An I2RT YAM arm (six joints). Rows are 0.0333 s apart.
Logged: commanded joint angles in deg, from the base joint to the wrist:
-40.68 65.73 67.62 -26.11 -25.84 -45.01
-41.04 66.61 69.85 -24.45 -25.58 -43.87
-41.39 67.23 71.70 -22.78 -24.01 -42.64
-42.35 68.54 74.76 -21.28 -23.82 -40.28
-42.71 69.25 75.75 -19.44 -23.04 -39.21
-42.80 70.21 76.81 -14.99 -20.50 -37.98
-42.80 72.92 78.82 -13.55 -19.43 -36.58
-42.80 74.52 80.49 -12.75 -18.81 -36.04
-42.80 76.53 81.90 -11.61 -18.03 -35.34
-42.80 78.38 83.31 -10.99 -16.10 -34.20
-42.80 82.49 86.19 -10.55 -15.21 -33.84
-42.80 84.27 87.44 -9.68 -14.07 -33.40
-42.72 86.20 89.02 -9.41 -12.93 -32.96
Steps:
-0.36 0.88 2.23 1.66 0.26 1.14
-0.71 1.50 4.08 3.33 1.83 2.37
-1.67 2.81 7.14 4.83 2.02 4.73
-2.03 3.52 8.13 6.67 2.80 5.80
-2.12 4.48 9.19 11.12 5.34 7.03
-2.12 7.19 11.20 12.56 6.41 8.43
-2.12 8.79 12.87 13.36 7.03 8.97
-2.12 10.80 14.28 14.50 7.81 9.67
-2.12 12.65 15.69 15.12 9.74 10.81
-2.12 16.76 18.57 15.56 10.63 11.17
-2.12 18.54 19.82 16.43 11.77 11.61
-2.04 20.47 21.40 16.70 12.91 12.05

